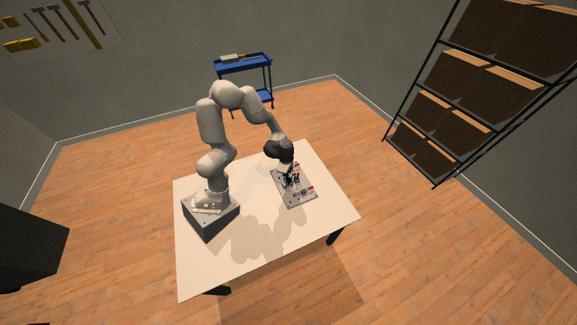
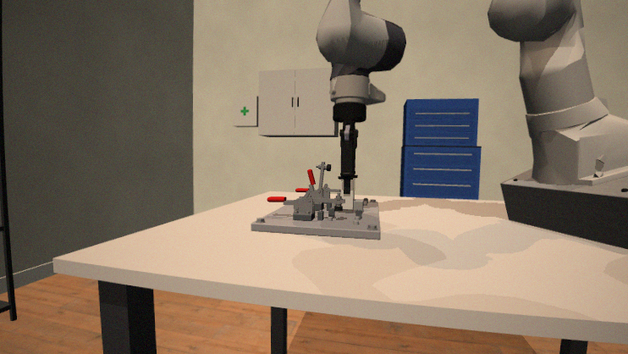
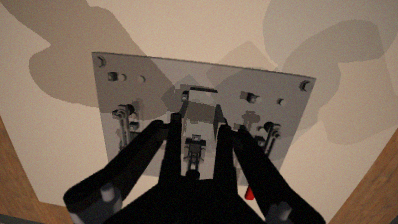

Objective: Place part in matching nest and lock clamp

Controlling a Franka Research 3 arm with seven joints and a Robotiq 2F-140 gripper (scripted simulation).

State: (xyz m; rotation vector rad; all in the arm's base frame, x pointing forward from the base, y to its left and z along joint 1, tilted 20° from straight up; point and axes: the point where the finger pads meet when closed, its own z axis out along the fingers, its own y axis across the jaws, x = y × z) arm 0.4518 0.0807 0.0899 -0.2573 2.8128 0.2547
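The grey block part is 3 cm below my hand. Round my hand: grey fixture plate (5 cm ahead, 1 cm to the left, 5 cm below).
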